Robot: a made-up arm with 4 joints. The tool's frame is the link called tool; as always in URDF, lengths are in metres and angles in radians. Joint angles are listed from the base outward. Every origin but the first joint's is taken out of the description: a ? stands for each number. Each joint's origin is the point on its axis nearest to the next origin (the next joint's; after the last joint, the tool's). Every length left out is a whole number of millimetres.
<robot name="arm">
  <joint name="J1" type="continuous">
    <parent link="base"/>
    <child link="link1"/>
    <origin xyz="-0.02 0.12 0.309" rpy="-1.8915 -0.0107 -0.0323"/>
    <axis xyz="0 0 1"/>
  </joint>
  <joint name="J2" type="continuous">
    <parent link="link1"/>
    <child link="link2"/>
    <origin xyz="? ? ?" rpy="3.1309 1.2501 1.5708"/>
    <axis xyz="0 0 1"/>
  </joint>
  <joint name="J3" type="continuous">
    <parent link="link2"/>
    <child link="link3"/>
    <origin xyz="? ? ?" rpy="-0.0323 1.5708 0"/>
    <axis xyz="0 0 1"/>
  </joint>
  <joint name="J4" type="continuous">
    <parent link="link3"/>
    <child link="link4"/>
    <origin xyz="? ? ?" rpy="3.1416 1.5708 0"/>
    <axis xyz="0 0 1"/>
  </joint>
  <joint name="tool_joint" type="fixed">
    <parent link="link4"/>
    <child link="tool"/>
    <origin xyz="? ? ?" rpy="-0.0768 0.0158 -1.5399"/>
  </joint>
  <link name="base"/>
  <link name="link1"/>
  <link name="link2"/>
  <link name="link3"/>
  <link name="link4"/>
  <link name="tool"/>
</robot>
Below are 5 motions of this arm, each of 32 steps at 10 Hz.
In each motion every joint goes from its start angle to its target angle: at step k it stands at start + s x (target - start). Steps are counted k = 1, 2, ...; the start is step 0. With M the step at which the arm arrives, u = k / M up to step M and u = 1 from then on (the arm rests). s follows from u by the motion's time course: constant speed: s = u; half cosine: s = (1 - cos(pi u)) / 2; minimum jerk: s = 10 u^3 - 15 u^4 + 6 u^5.
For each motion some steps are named. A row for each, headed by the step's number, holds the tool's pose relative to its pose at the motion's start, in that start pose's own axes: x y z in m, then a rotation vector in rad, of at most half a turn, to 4 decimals.
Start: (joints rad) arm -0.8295 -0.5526 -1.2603 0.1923
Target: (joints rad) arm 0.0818 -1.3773 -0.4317 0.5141
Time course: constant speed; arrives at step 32
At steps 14, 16, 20, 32:
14: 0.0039 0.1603 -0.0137 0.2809 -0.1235 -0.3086
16: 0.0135 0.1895 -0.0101 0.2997 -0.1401 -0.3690
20: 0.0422 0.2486 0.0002 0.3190 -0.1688 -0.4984
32: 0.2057 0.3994 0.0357 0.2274 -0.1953 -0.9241

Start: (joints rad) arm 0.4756 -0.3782 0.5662 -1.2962
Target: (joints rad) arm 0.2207 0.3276 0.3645 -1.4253
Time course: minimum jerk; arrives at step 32
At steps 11, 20, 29, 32:
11: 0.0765 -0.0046 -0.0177 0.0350 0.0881 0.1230
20: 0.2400 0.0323 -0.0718 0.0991 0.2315 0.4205
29: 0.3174 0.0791 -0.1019 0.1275 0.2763 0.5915
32: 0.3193 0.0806 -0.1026 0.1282 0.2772 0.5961

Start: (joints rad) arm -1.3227 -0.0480 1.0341 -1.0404
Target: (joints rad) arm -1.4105 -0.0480 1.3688 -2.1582
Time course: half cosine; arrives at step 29
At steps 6, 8, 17, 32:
6: -0.0042 -0.0031 -0.0161 0.0403 -0.0098 -0.1131
8: -0.0070 -0.0049 -0.0280 0.0711 -0.0141 -0.1953
17: -0.0186 -0.0060 -0.1014 0.2790 0.0139 -0.6941
32: -0.0205 0.0037 -0.1582 0.4572 0.1098 -1.0793

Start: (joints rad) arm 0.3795 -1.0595 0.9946 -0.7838
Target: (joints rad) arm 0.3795 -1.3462 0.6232 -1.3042
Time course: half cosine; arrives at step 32
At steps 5, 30, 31, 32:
5: -0.0036 0.0055 0.0097 -0.0247 0.0091 -0.0399
30: -0.0486 0.1326 0.1395 -0.4165 0.0737 -0.7075
31: -0.0488 0.1338 0.1403 -0.4196 0.0736 -0.7129
32: -0.0489 0.1342 0.1406 -0.4206 0.0736 -0.7147

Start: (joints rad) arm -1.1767 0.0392 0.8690 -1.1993
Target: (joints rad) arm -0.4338 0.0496 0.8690 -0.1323
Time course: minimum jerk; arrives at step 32
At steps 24, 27, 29, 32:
24: 0.0034 0.1719 0.2097 -0.5180 0.3600 0.7767
27: 0.0062 0.1916 0.2208 -0.5442 0.4131 0.8361
29: 0.0071 0.1978 0.2240 -0.5516 0.4301 0.8541
32: 0.0074 0.1997 0.2250 -0.5538 0.4355 0.8597

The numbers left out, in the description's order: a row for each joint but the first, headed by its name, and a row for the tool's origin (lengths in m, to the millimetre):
J2: 0.022 -0.013 0
J3: 0.104 -0.061 0
J4: -0.134 -0.339 0
tool: -0.02 0.006 0

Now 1 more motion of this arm.
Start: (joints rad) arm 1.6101 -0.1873 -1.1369 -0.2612
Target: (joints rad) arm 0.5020 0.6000 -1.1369 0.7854
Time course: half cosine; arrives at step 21
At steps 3, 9, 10, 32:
3: 0.0018 -0.0070 -0.0142 -0.0380 -0.0664 0.0762
9: 0.0280 -0.0455 -0.0989 -0.4002 -0.4706 0.5381
10: 0.0356 -0.0517 -0.1147 -0.5018 -0.5437 0.6214
32: 0.1001 -0.0748 -0.2151 -1.4301 -0.8327 0.9481

